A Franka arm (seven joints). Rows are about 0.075 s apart.
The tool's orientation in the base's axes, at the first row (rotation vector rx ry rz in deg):
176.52 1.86 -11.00
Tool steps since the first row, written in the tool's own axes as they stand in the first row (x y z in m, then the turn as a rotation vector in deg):
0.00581 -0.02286 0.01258 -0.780 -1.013 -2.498
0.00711 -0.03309 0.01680 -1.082 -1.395 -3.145
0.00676 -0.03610 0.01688 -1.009 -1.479 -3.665
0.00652 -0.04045 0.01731 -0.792 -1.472 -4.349
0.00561 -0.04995 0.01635 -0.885 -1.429 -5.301
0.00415 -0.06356 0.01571 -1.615 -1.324 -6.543
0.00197 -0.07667 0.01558 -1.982 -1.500 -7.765
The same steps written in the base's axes. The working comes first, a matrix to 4 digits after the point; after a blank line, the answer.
The tool's axes in the first row as the columns of a matrix, in the base's axes (used below as rounded here):
0.9920 0.0244 -0.1235
0.0176 -0.9983 -0.0558
-0.1246 0.0531 -0.9908

0.00365 0.02222 -0.01440 -0.490 1.137 2.518
0.00417 0.03222 -0.01929 -0.719 1.549 3.177
0.00374 0.03522 -0.01948 -0.584 1.663 3.678
0.00334 0.03953 -0.02011 -0.284 1.698 4.330
0.00233 0.04905 -0.01955 -0.258 1.707 5.287
0.00063 0.06265 -0.01946 -0.826 1.658 6.614
-0.00184 0.07570 -0.01975 -1.044 1.896 7.861

